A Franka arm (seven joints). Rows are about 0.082 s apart.
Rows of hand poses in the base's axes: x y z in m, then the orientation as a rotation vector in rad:
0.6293, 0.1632, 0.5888, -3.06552, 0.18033, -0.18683
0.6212, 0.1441, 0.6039, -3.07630, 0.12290, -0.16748
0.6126, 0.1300, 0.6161, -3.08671, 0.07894, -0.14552
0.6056, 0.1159, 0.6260, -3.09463, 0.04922, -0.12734
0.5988, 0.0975, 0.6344, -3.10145, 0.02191, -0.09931
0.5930, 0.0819, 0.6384, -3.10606, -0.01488, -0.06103
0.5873, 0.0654, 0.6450, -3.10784, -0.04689, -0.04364
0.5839, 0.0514, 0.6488, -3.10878, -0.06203, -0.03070
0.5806, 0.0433, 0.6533, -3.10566, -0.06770, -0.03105
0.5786, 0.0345, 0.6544, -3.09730, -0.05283, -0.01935
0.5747, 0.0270, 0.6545, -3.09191, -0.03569, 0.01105
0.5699, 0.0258, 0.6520, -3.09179, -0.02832, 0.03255
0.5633, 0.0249, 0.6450, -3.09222, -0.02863, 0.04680
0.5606, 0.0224, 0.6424, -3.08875, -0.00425, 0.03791
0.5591, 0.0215, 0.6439, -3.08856, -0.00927, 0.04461
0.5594, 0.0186, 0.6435, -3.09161, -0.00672, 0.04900
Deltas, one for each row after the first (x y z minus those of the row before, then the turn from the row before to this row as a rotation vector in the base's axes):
-0.0081, -0.0191, 0.0151, -0.00839, 0.01210, 0.03750
-0.0086, -0.0141, 0.0122, -0.00885, 0.01401, 0.02862
-0.0070, -0.0141, 0.0099, -0.00711, 0.01163, 0.01928
-0.0068, -0.0184, 0.0084, -0.00593, 0.01792, 0.01782
-0.0058, -0.0156, 0.0040, -0.00417, 0.02429, 0.02405
-0.0057, -0.0165, 0.0066, -0.00226, 0.01084, 0.02074
-0.0034, -0.0140, 0.0038, -0.00131, 0.00815, 0.00985
-0.0033, -0.0081, 0.0045, 0.00297, -0.00024, 0.00371
-0.0020, -0.0088, 0.0011, 0.00867, 0.00785, -0.00926
-0.0039, -0.0075, 0.0001, 0.00540, 0.01997, -0.01055
-0.0048, -0.0012, -0.0025, -0.00013, 0.01402, -0.00442
-0.0066, -0.0009, -0.0070, -0.00069, 0.00920, 0.00043
-0.0027, -0.0025, -0.0026, 0.00353, -0.00530, -0.01595
-0.0015, -0.0009, 0.0015, 0.00013, 0.00425, 0.00336
0.0003, -0.0029, -0.0004, -0.00314, 0.00284, -0.00154

